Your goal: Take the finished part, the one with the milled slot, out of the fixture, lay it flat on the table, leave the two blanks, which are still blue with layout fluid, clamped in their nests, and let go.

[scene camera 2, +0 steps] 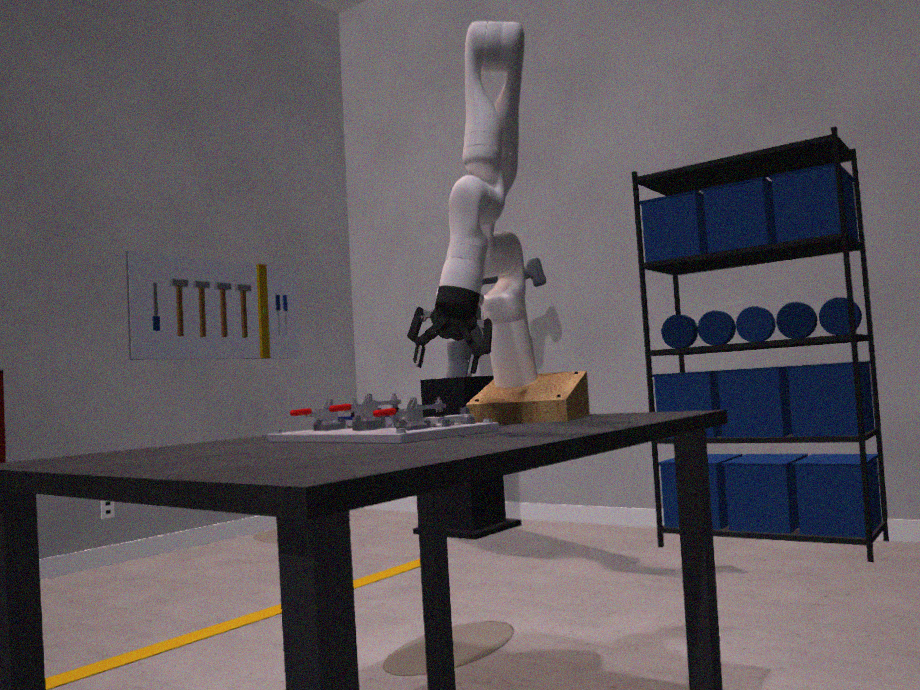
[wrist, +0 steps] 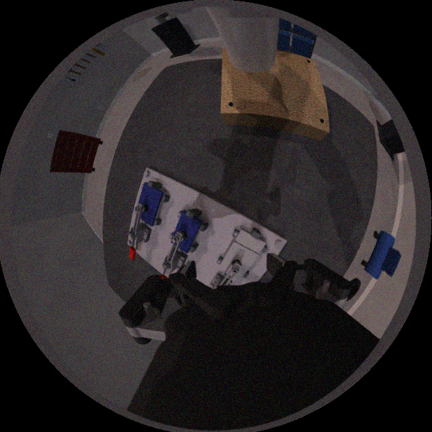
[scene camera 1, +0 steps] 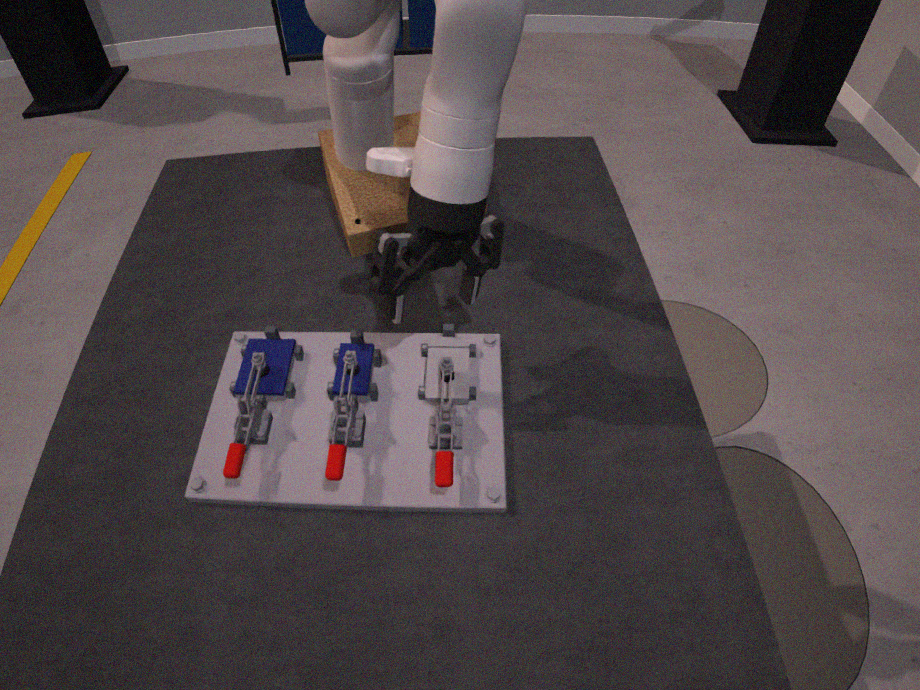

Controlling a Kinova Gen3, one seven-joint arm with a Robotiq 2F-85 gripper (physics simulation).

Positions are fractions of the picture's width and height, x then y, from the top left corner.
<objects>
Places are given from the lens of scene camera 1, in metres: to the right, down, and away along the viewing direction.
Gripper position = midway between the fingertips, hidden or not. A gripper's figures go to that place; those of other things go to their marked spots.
gripper (scene camera 1: 0.47, 0.45): -0.03, -0.04, 0.63
narrower blue blank (scene camera 1: 0.39, 0.56): -0.11, 0.05, 0.65
wide blue blank (scene camera 1: 0.30, 0.52): -0.22, 0.02, 0.68
finished part (scene camera 1: 0.48, 0.50): -0.03, 0.00, 0.70
red handle (scene camera 1: 0.48, 0.67): -0.02, 0.12, 0.58
The marked spots on the narrower blue blank and the red handle are 0.14 m apart.
</objects>
